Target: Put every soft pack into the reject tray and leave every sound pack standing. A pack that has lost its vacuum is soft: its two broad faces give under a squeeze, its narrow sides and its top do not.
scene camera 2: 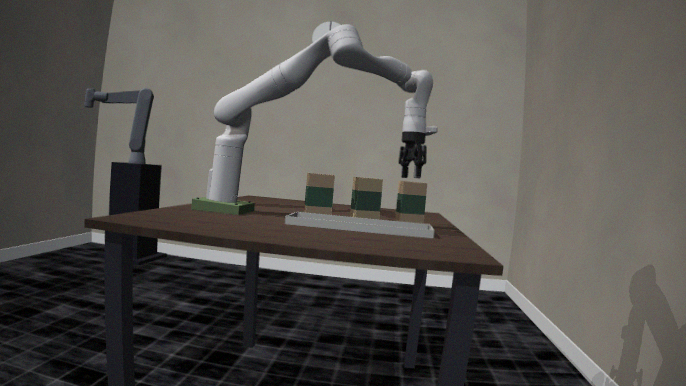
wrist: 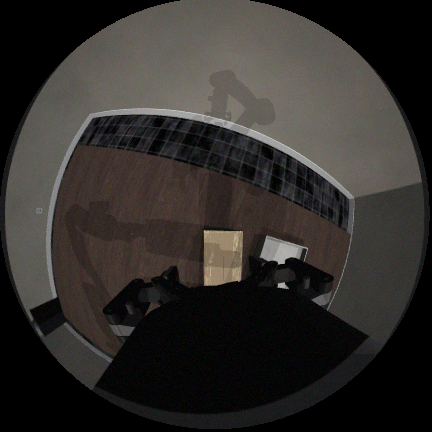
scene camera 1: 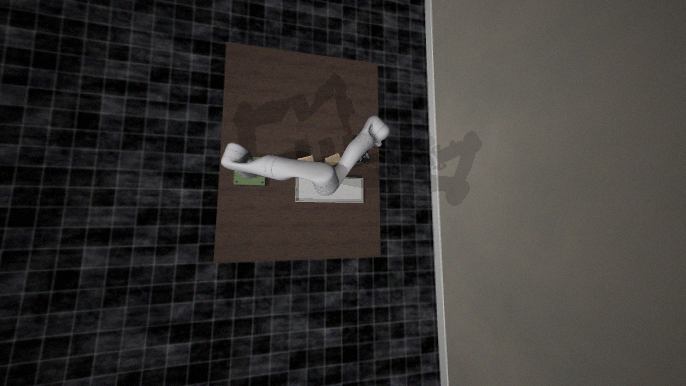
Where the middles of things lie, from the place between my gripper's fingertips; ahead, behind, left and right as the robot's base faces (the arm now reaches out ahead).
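Labels:
I consider the white reject tray (scene camera 2: 298,218), which is 140 mm below my hand. The tray is also 120 mm behind my hand and 200 mm to the right of it.

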